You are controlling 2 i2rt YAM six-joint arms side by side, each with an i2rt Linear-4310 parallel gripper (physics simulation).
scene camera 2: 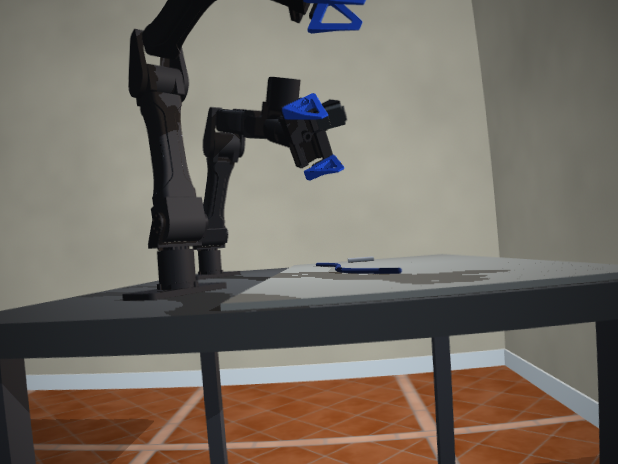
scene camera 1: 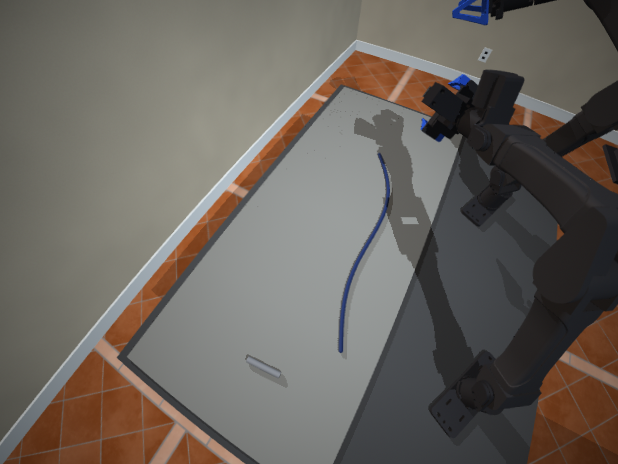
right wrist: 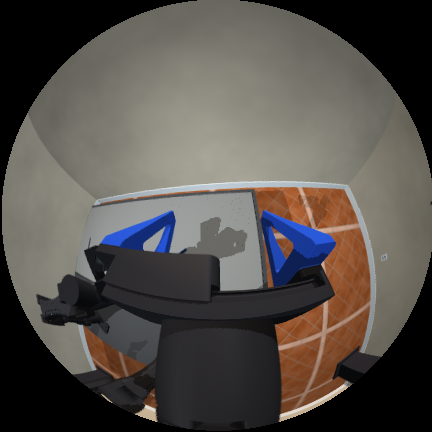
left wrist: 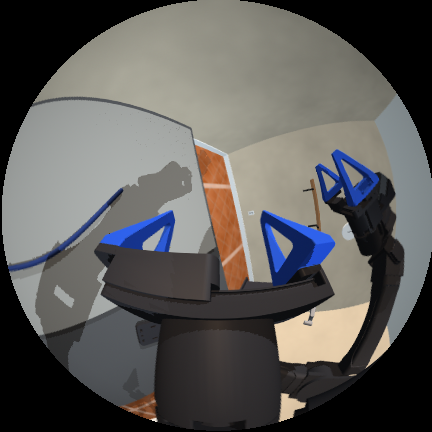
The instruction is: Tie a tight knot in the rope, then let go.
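Pixels of known places: left gripper, fingertip midpoint: (scene camera 2: 333, 143) (left wrist: 217, 214); right gripper, fingertip midpoint: (scene camera 2: 363, 13) (scene camera 1: 455, 9) (right wrist: 217, 215) (left wrist: 323, 159); left arm's base at its link origin: (scene camera 2: 210, 277) (scene camera 1: 468, 391) (right wrist: 97, 317); right arm's base at its link origin: (scene camera 2: 178, 293) (scene camera 1: 486, 203).
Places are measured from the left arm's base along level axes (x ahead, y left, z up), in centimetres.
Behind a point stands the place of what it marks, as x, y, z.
The blue rope (scene camera 1: 367, 244) {40.6, -4.0, 1.7} (scene camera 2: 372, 270) {57.5, -27.0, 1.4} (left wrist: 75, 241) lies on the table in a loose S curve, with no knot or crossing, both ends free. A short stretch of it shows past the left finger in the right wrist view. My left gripper (scene camera 1: 441, 104) {55.7, -35.8, 22.8} (scene camera 2: 320, 137) {55.7, -35.8, 22.8} (left wrist: 217, 214) {55.7, -35.8, 22.8} is open and empty, high above the table. My right gripper (left wrist: 323, 159) {66.4, -46.3, 38.1} (right wrist: 217, 215) {66.4, -46.3, 38.1} is open and empty, higher up; it is partly cut off at the top edge of both scene views. Neither gripper touches the rope.
A short grey rod (scene camera 1: 263, 366) {31.6, 33.8, 2.1} (scene camera 2: 361, 260) {31.9, 33.4, 1.2} lies on the table (scene camera 1: 225, 280) {54.1, 31.9, 0.8}, below and left of the rope's lower end in scene camera 1. The arm bases stand on the table's darker part. The arms cast shadows beside the rope. Walls surround the table.
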